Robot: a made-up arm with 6 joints. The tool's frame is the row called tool.
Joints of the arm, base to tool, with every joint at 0 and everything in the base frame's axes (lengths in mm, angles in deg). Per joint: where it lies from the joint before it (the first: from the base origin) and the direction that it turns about. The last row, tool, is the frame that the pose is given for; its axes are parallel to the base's.
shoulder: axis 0 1 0 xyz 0 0 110.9
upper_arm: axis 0 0 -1 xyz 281.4 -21.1 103.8
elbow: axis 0 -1 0 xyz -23.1 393.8 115.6
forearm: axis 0 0 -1 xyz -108.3 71 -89.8
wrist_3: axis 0 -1 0 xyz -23.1 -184.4 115
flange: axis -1 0 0 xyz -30.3 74.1 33.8
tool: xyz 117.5 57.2 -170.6
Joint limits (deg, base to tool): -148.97..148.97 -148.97..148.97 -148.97..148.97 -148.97..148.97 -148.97..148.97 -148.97..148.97
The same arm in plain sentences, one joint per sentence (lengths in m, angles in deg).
The arm has six revolute joints in a row. What follows holds with every joint at zero, and every direction is one of the base frame's.
Joint 1 sits 0.1109 m along +z from the base frame's origin and turns about +y, from -148.97 to 148.97 deg.
Joint 2 sits 0.2814 m along +x and 0.0211 m along -y and 0.1038 m along +z from joint 1 and turns about -z, from -148.97 to 148.97 deg.
Joint 3 sits 0.0231 m along -x and 0.3938 m along +y and 0.1156 m along +z from joint 2 and turns about -y, from -148.97 to 148.97 deg.
Joint 4 sits 0.1083 m along -x and 0.0710 m along +y and 0.0898 m along -z from joint 3 and turns about -z, from -148.97 to 148.97 deg.
Joint 5 sits 0.0231 m along -x and 0.1844 m along -y and 0.1150 m along +z from joint 4 and turns about -y, from -148.97 to 148.97 deg.
Joint 6 sits 0.0303 m along -x and 0.0741 m along +y and 0.0338 m along +z from joint 5 and turns about -x, from -148.97 to 148.97 deg.
The tool frame, which is the frame that the pose is given for, sits 0.1175 m along +x and 0.0572 m along +y and 0.1706 m along -z from joint 6; its axes are parallel to the base frame's.

